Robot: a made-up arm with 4 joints.
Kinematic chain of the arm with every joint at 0, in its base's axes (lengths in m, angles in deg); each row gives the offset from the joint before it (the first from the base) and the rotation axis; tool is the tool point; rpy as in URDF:
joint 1: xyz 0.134 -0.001 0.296 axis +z
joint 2: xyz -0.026 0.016 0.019 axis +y
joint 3: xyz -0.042 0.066 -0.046 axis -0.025 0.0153 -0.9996
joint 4: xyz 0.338 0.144 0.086 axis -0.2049 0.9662 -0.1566
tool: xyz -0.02 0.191 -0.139 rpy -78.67 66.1 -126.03
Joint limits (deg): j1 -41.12..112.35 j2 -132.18..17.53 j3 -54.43..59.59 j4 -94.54..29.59
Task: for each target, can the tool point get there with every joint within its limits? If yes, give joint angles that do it. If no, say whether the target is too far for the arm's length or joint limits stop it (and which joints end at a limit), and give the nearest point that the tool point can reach.
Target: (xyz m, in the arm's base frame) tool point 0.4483 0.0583 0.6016
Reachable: yes | joints 3.35 -53.06 50.00 -11.68
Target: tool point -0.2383 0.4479 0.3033
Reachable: yes | joints 50.44 -19.33 -28.32 -38.86
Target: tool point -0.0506 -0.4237 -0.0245
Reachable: no: joint limits stop it (at a limit: joint 1, joint 3, joint 4) | nearest point -0.2622 -0.3153 0.1836 | short by 0.316 m
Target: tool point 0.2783 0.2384 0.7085
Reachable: yes | joints 2.36 -77.96 26.52 -17.49
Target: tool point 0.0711 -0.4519 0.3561
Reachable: no: joint limits stop it (at a limit: joint 1, joint 2, joint 4) | nearest point -0.0283 -0.4468 0.6274 | short by 0.289 m
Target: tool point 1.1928 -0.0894 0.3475
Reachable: no: too far | nearest point 0.6745 0.0057 0.3308 | short by 0.527 m
